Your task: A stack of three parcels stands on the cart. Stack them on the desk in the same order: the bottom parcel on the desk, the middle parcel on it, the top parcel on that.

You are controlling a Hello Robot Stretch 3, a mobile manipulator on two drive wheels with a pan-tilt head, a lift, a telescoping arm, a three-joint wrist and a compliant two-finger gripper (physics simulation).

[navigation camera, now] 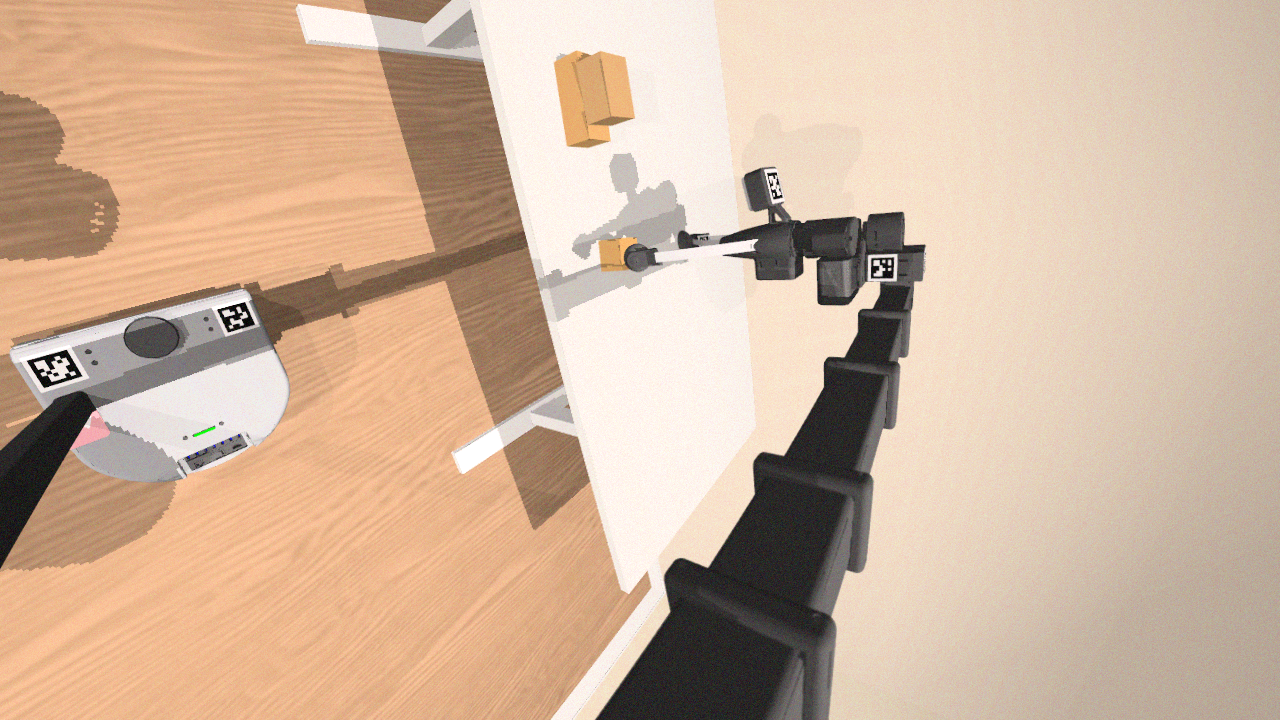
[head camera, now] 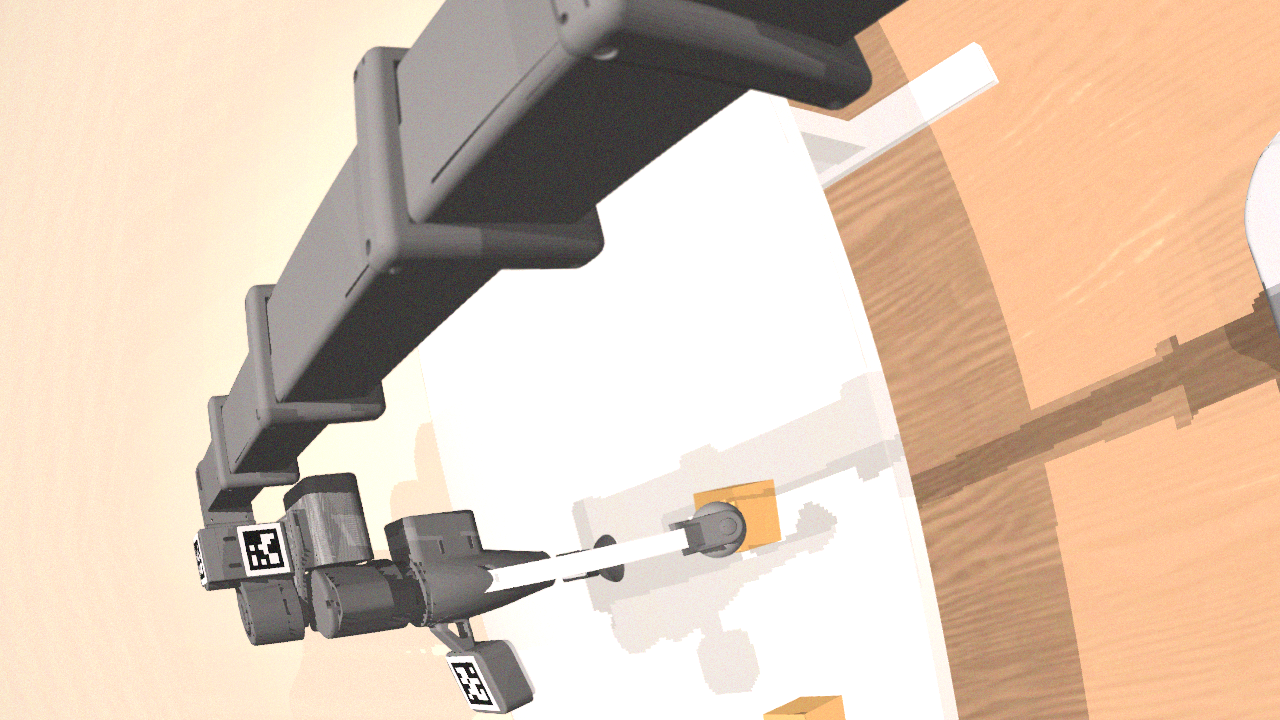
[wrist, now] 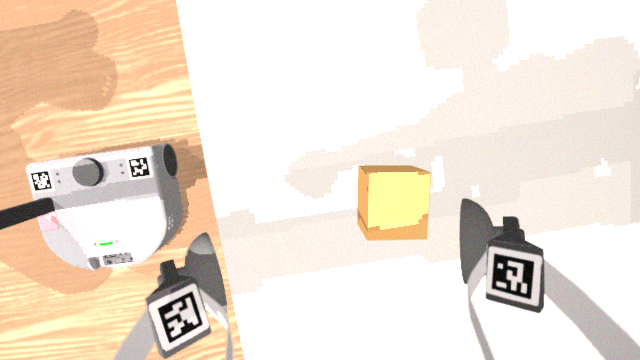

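Where they show: gripper, between the fingertips: (navigation camera: pixel 652 250) (head camera: pixel 679 541) (wrist: pixel 337 244); robot's base, origin of its link: (navigation camera: pixel 154 335) (wrist: pixel 121 166).
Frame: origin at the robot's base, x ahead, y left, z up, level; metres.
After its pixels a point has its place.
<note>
A small cube-shaped orange parcel (head camera: pixel 762 514) {x -0.028, y -0.598, z 0.739 m} (navigation camera: pixel 614 254) {x -0.028, y -0.598, z 0.755 m} (wrist: pixel 398 200) {x -0.027, y -0.623, z 0.770 m} sits alone on the white desk (head camera: pixel 680 340) {x -0.208, y -0.666, z 0.720 m} (navigation camera: pixel 653 385) {x -0.333, y -0.689, z 0.720 m} (wrist: pixel 300 75) {x 0.086, y -0.559, z 0.720 m}. A long orange parcel (navigation camera: pixel 571 102) {x 0.223, y -0.573, z 0.745 m} lies further along the desk, and a second box-shaped parcel (navigation camera: pixel 608 87) {x 0.223, y -0.575, z 0.822 m} overlaps it on the wall side; whether it rests on it or beside it is hard to tell. Part of an orange parcel (head camera: pixel 810 709) {x 0.161, y -0.574, z 0.758 m} shows at the bottom edge of the head view. My gripper (head camera: pixel 664 543) {x -0.022, y -0.564, z 0.863 m} (navigation camera: pixel 664 248) {x -0.022, y -0.564, z 0.863 m} (wrist: pixel 337 244) {x -0.022, y -0.564, z 0.863 m} is open and empty, above the desk. In the wrist view the cube lies beyond the fingertips, nearer the right finger. The cart does not show.
My telescoping arm (head camera: pixel 501 134) {x -0.085, y -0.152, z 1.215 m} (navigation camera: pixel 778 528) {x -0.085, y -0.155, z 1.195 m} reaches along the wall (navigation camera: pixel 1029 358) {x -0.431, y -1.252, z 1.451 m} side of the desk. My wheeled base (navigation camera: pixel 214 385) {x -0.113, y -0.049, z 0.160 m} (wrist: pixel 125 215) {x -0.121, y -0.068, z 0.160 m} stands on the wooden floor (navigation camera: pixel 358 573) {x -0.764, y -0.120, z 0.000 m} in front of the desk. White desk feet (head camera: pixel 948 89) (navigation camera: pixel 487 445) stick out over the floor.
</note>
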